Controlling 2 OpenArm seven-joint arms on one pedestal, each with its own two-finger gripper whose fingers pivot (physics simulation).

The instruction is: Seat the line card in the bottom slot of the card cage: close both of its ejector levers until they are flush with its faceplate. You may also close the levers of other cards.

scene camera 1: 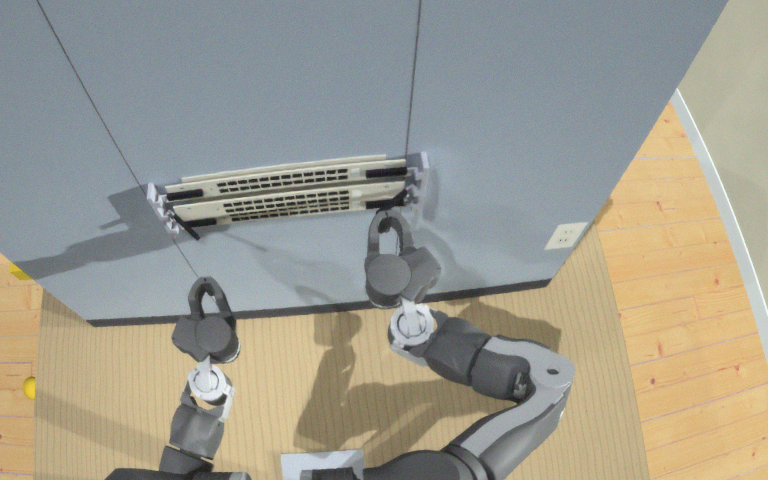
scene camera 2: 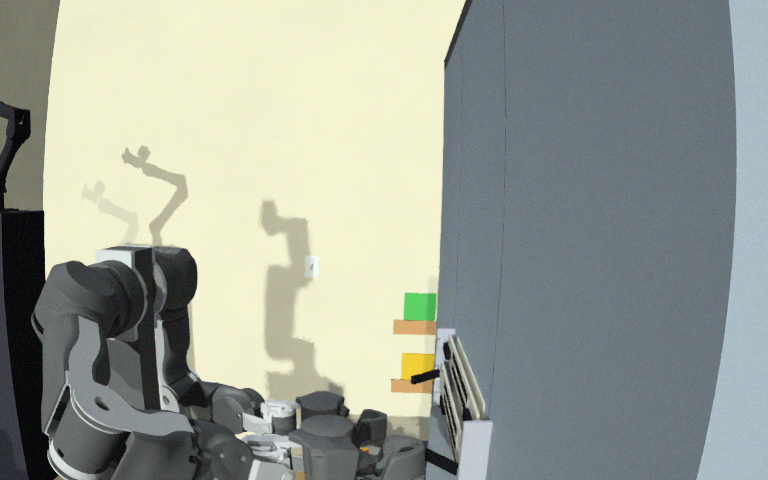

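Observation:
The card cage's end brackets (scene camera 1: 423,181) (scene camera 2: 474,447) hold stacked cream faceplates (scene camera 1: 288,200) on the grey cabinet front. The bottom card is largely hidden below the others. At the picture's left in scene camera 1, a black lever (scene camera 1: 189,227) (scene camera 2: 424,376) stands swung out. At the right end, another lever (scene camera 1: 399,198) (scene camera 2: 441,460) stands partly out, its free end by the right fingertips. My right gripper (scene camera 1: 387,212) (scene camera 2: 421,444) is shut and empty; contact is unclear. My left gripper (scene camera 1: 206,279) is shut and empty, apart from the cage, nearer the cabinet's lower left.
Higher cards have black levers (scene camera 1: 184,194) (scene camera 1: 386,172) lying along their faceplates. The cabinet (scene camera 1: 271,101) (scene camera 2: 594,198) rises behind the cage. A socket plate (scene camera 1: 565,235) is at its right. Green (scene camera 2: 419,306) and yellow (scene camera 2: 416,365) blocks sit on small shelves beyond it.

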